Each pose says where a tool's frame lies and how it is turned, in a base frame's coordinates. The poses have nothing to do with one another.
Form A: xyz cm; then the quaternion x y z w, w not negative.
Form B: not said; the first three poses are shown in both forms.
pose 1, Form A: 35.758, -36.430, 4.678, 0.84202, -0.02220, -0.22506, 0.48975
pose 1, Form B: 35.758, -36.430, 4.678, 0.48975, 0.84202, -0.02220, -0.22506
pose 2, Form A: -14.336, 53.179, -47.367, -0.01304, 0.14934, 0.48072, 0.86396
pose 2, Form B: -14.336, 53.179, -47.367, 0.86396, -0.01304, 0.14934, 0.48072
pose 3, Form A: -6.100, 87.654, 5.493, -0.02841, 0.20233, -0.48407, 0.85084
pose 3, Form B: -6.100, 87.654, 5.493, 0.85084, -0.02841, 0.20233, -0.48407
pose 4, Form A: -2.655, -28.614, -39.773, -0.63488, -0.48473, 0.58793, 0.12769
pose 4, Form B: -2.655, -28.614, -39.773, 0.12769, -0.63488, -0.48473, 0.58793
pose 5, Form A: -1.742, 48.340, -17.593, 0.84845, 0.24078, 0.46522, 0.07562
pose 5, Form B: -1.742, 48.340, -17.593, 0.07562, 0.84845, 0.24078, 0.46522
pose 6, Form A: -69.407, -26.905, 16.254, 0.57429, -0.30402, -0.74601, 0.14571
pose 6, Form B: -69.407, -26.905, 16.254, 0.14571, 0.57429, -0.30402, -0.74601
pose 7, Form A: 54.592, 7.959, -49.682, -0.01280, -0.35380, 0.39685, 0.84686
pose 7, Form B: 54.592, 7.959, -49.682, 0.84686, -0.01280, -0.35380, 0.39685
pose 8, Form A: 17.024, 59.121, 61.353, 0.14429, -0.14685, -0.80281, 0.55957
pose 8, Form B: 17.024, 59.121, 61.353, 0.55957, 0.14429, -0.14685, -0.80281
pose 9, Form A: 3.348, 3.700, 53.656, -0.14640, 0.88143, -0.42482, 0.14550
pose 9, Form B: 3.348, 3.700, 53.656, 0.14550, -0.14640, 0.88143, -0.42482
